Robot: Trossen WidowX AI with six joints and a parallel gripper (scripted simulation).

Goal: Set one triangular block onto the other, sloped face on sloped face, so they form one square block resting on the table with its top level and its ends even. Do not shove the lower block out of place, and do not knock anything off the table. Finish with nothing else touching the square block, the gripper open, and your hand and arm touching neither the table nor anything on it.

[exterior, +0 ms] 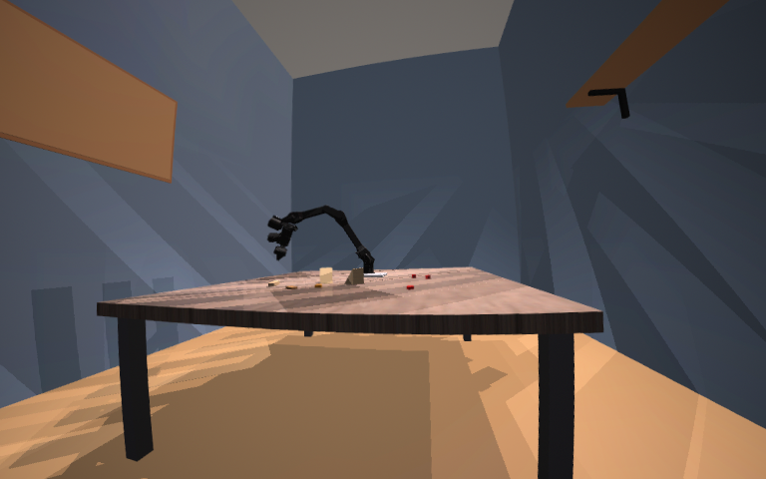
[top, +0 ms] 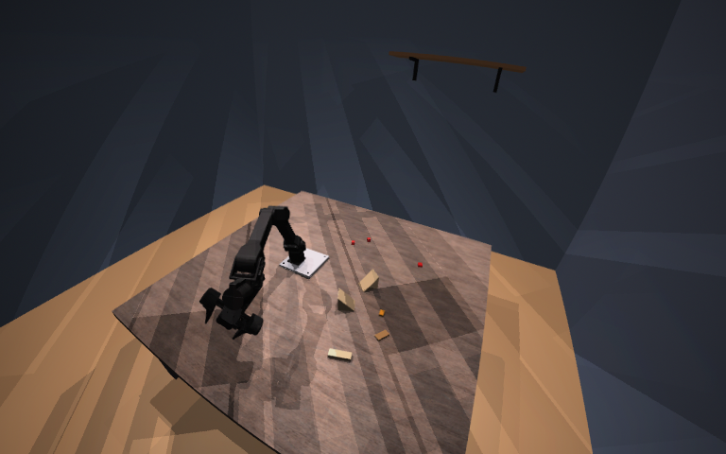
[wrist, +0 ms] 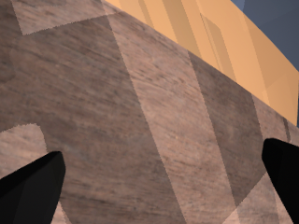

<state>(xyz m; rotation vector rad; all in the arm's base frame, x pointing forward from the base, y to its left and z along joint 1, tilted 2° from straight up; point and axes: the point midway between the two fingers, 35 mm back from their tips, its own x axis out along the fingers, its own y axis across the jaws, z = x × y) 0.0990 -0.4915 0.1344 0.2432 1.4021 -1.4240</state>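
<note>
Now: the tan triangular block 380 mm to the left of my gripper tip, 220 mm ahead of it and 110 mm below it. The rest, counted from my gripper tip: small orange cube (400 mm to the left, 380 mm ahead, 120 mm below); red bit (760 mm to the left, 440 mm ahead, 120 mm below).
</note>
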